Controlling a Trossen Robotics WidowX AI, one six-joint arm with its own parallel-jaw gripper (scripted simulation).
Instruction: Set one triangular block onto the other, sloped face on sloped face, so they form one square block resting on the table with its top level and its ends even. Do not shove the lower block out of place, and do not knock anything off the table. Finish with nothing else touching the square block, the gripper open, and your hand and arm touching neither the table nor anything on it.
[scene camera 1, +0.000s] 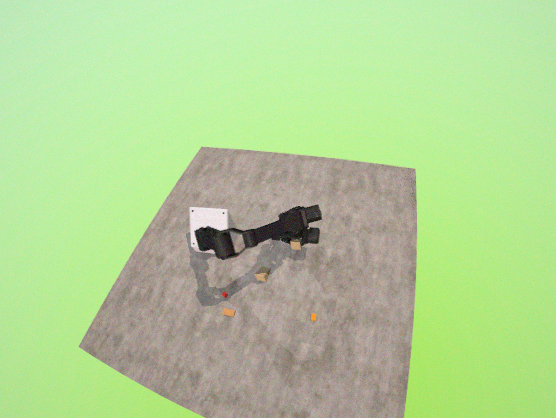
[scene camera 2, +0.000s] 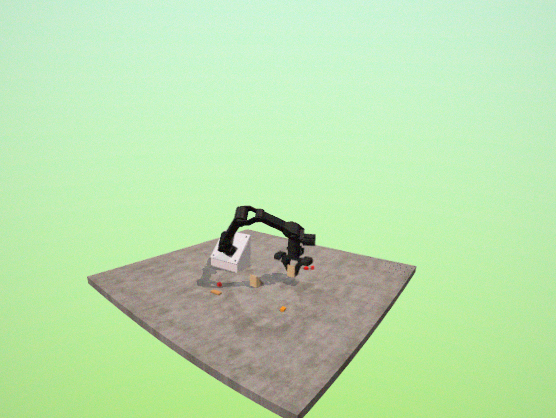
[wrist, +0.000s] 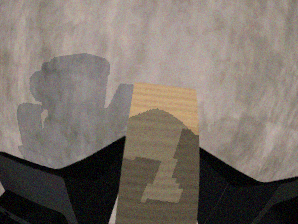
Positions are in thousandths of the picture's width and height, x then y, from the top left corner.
Note:
The gripper (wrist: 532, 654) holds a tan triangular block (wrist: 539, 757).

